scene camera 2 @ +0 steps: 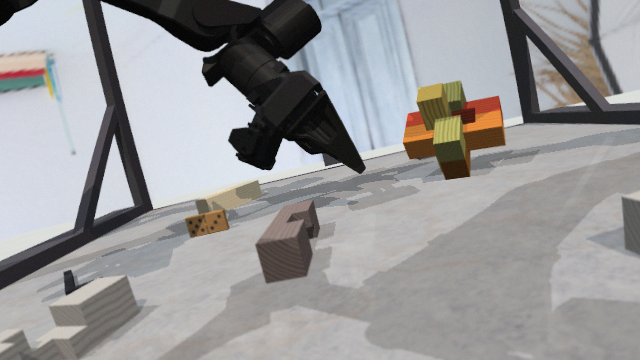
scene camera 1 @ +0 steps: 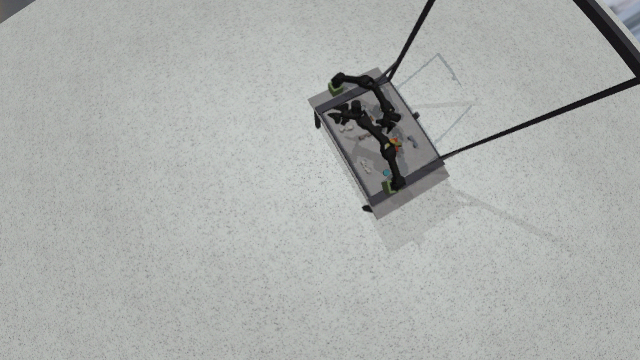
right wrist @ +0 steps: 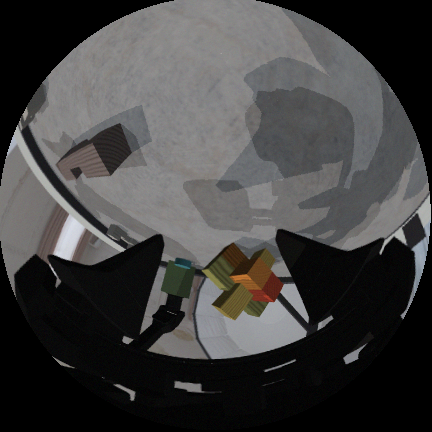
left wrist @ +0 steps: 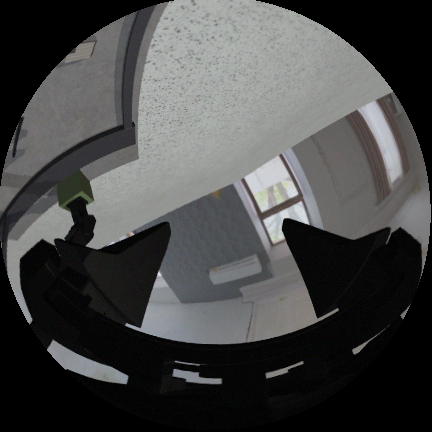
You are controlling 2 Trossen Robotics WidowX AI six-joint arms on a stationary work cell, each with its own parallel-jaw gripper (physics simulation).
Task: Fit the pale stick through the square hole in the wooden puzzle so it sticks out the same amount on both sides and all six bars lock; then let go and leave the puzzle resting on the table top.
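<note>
The pale stick lies on the table behind the domino in scene camera 2; it does not show in the right wrist view. The wooden puzzle, of orange, red and yellow-green bars, stands on the table apart from the stick. A dark red recess shows at its middle; I cannot make out the square hole. My right gripper is open and empty, above the table between stick and puzzle in scene camera 2. My left gripper is open and empty at the table's far-left end in scene camera 1.
A notched brown block lies between the domino and the puzzle. Pale grey notched blocks are at lower left. A teal disc is near the left arm's base. The left arm passes above the puzzle area in scene camera 1.
</note>
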